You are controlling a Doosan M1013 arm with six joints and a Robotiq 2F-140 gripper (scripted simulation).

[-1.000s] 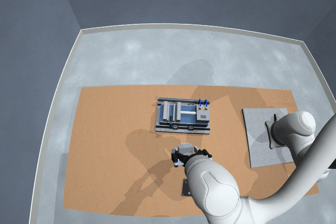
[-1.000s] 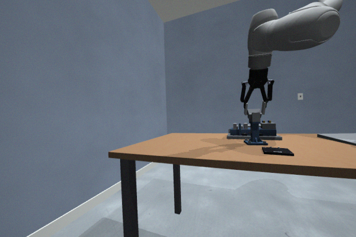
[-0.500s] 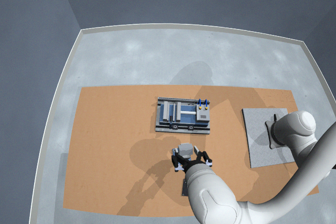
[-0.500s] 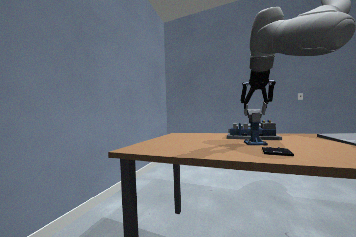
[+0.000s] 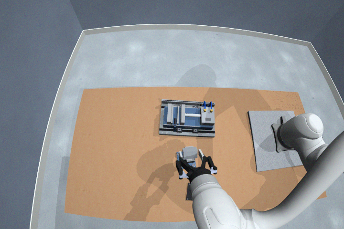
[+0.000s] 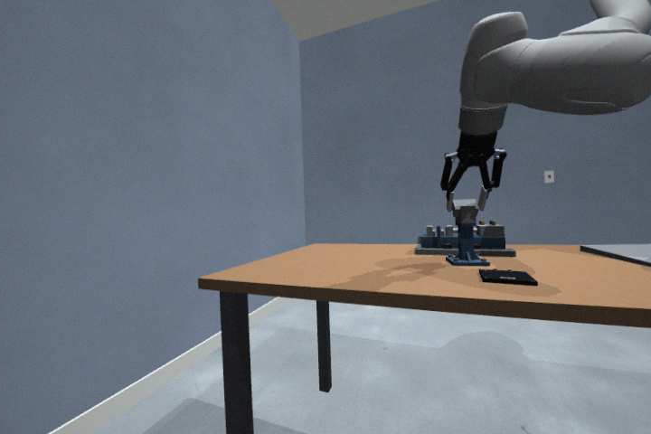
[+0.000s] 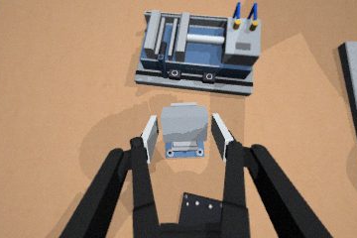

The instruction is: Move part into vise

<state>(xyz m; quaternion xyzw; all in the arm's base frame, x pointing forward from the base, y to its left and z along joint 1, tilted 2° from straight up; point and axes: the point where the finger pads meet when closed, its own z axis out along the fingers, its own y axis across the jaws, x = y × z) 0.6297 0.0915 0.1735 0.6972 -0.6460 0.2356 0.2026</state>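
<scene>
Now: the part 20 mm to the right of my hand and 20 mm below it. From my hand the other things lie so: work stop: 190 mm to the right, 90 mm below, 60 mm ahead; then V-block post: 120 mm below, 10 mm to the right; then black infeed plate: 170 mm below, 160 mm to the left, 40 mm behind.
</scene>
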